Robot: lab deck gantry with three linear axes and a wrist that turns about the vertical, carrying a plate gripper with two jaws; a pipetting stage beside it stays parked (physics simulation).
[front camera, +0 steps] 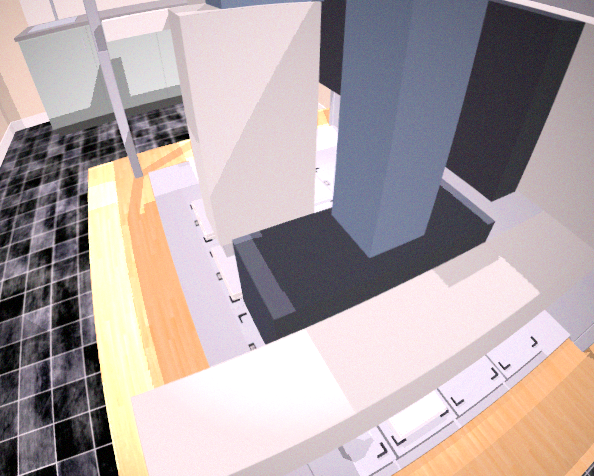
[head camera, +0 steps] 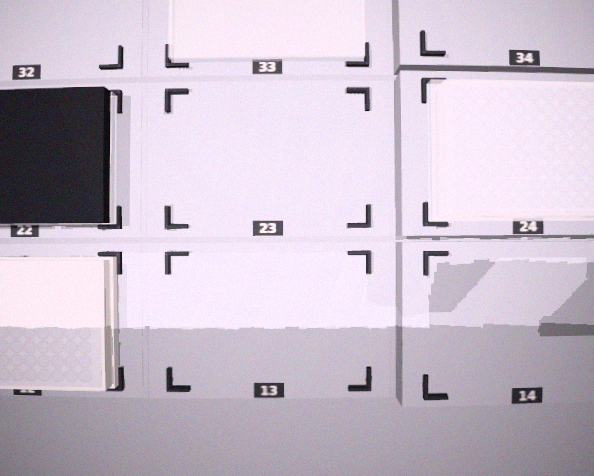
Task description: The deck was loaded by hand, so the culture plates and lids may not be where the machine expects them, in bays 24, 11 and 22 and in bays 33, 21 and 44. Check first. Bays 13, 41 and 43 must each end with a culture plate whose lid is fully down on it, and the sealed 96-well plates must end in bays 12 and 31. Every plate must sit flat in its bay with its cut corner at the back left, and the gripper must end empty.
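Frame: origin at the robot's base, x ahead, y left, z up, level; metres.
Where they show: robot's base, origin of its link: [front camera: 191,206].
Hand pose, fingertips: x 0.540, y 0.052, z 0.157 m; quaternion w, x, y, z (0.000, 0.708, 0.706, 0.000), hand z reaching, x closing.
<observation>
Things, the pixels of their top centre, and the offset from my fingertips. "*": a spot on its surface instead.
- plain white plate-shaped piece, a spot on its surface: [head camera: 270,30] * 0.149 m down, 0.146 m back, 0.179 m left
- black slab, centre of its top: [head camera: 5,156] 0.140 m down, 0.312 m back, 0.098 m left
- white plate with round wells, centre of its top: [head camera: 9,325] [front camera: 242,262] 0.143 m down, 0.312 m back, 0.009 m right
- white plate, centre of its top: [front camera: 216,211] 0.143 m down, 0.476 m back, 0.009 m right
In the head view, a pale plate with a pattern of round wells [head camera: 520,150] [front camera: 420,415] lies in bay 24. A plain white plate-shaped piece [head camera: 270,30] is in bay 33, cut off by the frame. A black slab [head camera: 50,155] lies over a pale-edged piece in bay 22. A white plate with round wells [head camera: 50,300] [front camera: 227,272] is in bay 12. Another white plate [front camera: 202,220] is at bay 11. Bays 13 and 23 hold no plate. My gripper's dark body is beyond the white front beam in the front view. Its jaws are hidden, so their state cannot be told.
The wide white front beam [front camera: 350,365] hides much of the deck. A tall white panel [front camera: 255,125] stands left of the blue column [front camera: 395,100]. Bay 14 shows grey shadows and no plate. The column of bays 14 to 44 is offset by a step.
</observation>
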